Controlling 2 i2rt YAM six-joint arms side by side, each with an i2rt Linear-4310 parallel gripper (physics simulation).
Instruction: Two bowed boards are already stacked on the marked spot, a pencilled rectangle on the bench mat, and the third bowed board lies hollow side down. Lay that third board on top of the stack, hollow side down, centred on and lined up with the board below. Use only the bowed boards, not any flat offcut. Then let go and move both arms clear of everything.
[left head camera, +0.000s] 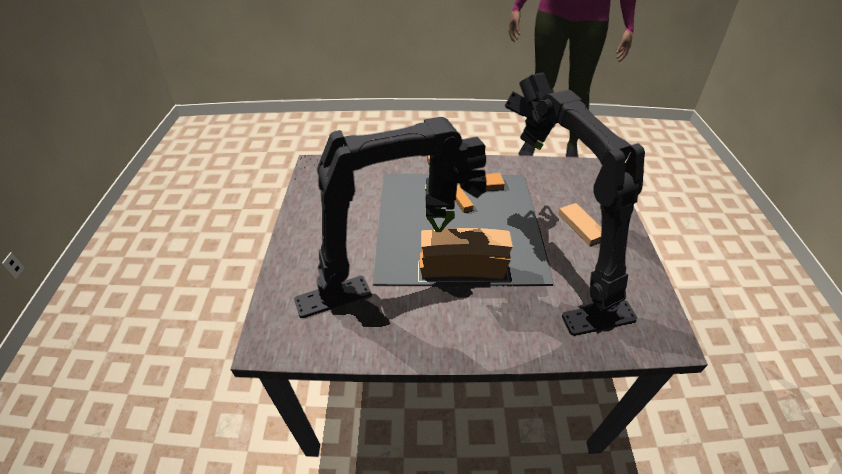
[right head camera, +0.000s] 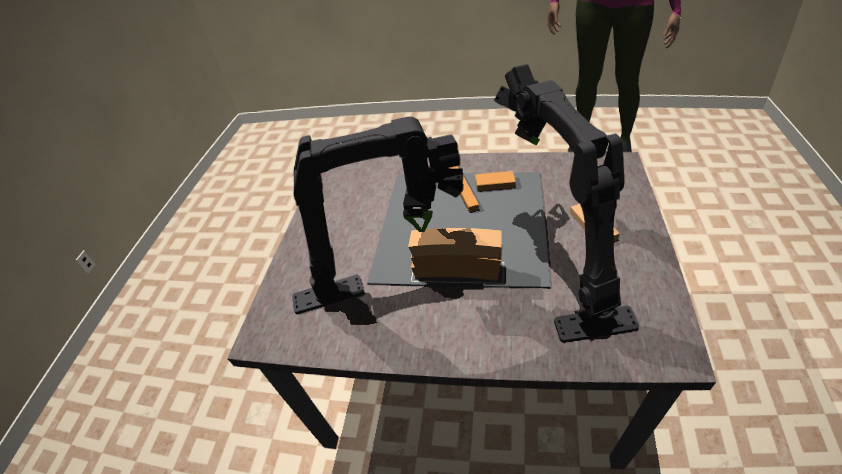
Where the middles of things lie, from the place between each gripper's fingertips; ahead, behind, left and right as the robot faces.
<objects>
My right hand is 30 cm above the grey bench mat (right head camera: 524, 262), 22 cm to the right of it and 21 cm past it. From my right hand the other things lie so: bowed board (right head camera: 442, 241) 33 cm behind, 20 cm to the left, 17 cm below.
My left hand is 8 cm to the left of the bowed board and 7 cm above it. Round my left hand: grey bench mat (12 cm ahead, 7 cm to the right, 19 cm below).
</objects>
